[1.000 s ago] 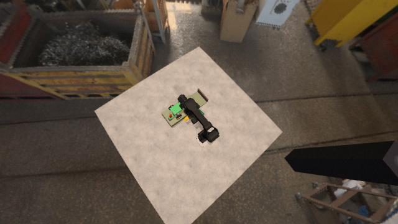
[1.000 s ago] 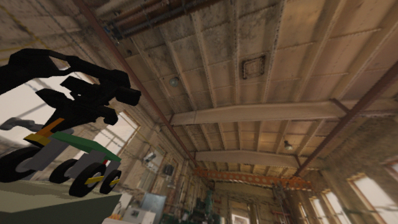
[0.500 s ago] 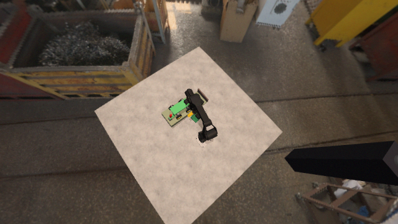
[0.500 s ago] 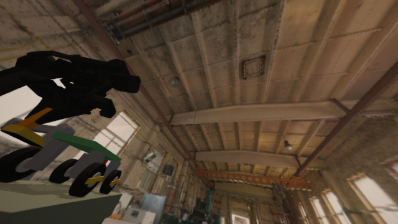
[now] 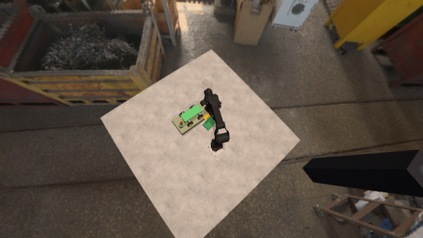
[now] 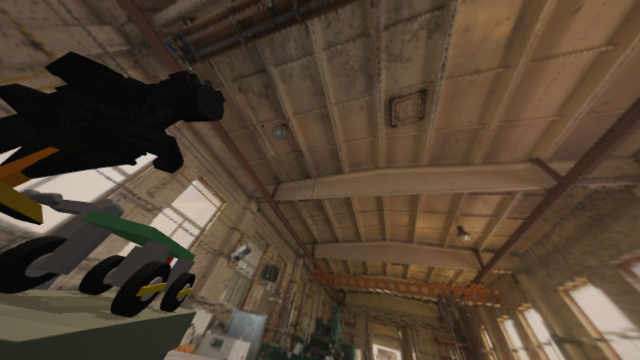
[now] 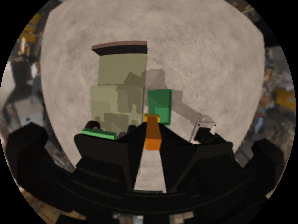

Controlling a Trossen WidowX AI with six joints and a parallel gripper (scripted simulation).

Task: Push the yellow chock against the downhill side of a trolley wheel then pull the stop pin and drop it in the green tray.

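My gripper tip is now 50 mm short of the red-headed stop pin, 240 mm to the right of it and 20 mm above it. Also, from my gripper tip: trolley: 80 mm ahead, 130 mm to the left, 40 mm below; yellow chock: 20 mm to the left, 10 mm below; green tray: 30 mm behind, 20 mm to the left, 160 mm below.
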